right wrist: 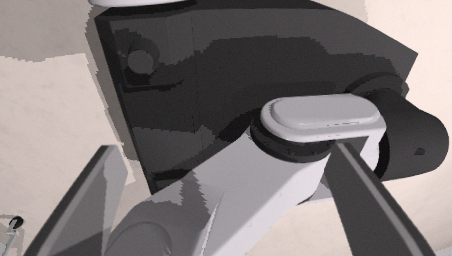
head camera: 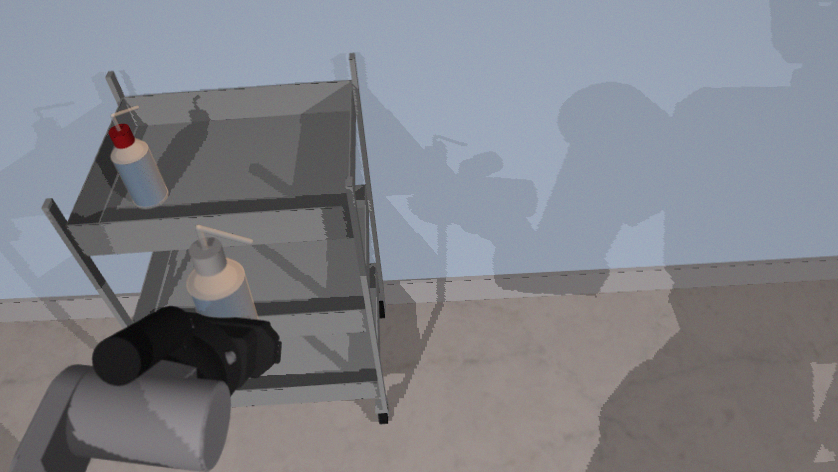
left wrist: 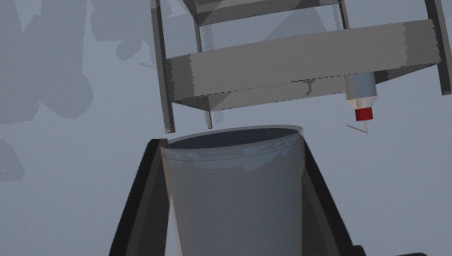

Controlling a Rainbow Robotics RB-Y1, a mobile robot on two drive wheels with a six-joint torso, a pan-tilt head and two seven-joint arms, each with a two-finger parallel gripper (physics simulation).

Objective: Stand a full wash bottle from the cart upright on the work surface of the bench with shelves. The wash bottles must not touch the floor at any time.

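Places are measured from the robot's base along level axes (x ahead, y left, z up), in metres.
Pixels of known places: left gripper, between the fingertips: [head camera: 239, 326] [left wrist: 226, 149]; right gripper, between the fingertips: [right wrist: 226, 158].
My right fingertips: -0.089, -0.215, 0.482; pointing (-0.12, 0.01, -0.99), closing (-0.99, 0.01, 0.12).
Ahead of a thing's pixels: the offset from my right fingertips to its top centre, as dx, dy, dz. "*": to the spot under its first point. Level surfaces: height alone.
A wash bottle with a grey cap @(+0.606, +0.434, +0.479) [head camera: 221, 293] [left wrist: 235, 200] and bluish liquid is held roughly upright by my left gripper [left wrist: 226, 149], which is shut on it. In the head camera view it is in front of the cart [head camera: 216, 231] [left wrist: 300, 60], its base hidden by the gripper. A second wash bottle with a red cap @(+0.975, +0.696, +0.355) [head camera: 141, 175] [left wrist: 361, 90] stands on the cart's top tray, at its left in the head camera view. My right gripper [right wrist: 226, 158] is open, with nothing between its fingers. The bench with shelves does not show in these views.
A blue wall [head camera: 498, 46] stands behind the cart, with shadows on it. Pale floor @(dz -0.481) [head camera: 498, 363] lies to the right of the cart. The robot's dark base [right wrist: 240, 65] shows in the right wrist view, and a cart caster @(* +0.840, +0.758, -0.449) [right wrist: 16, 222] is at its lower left.
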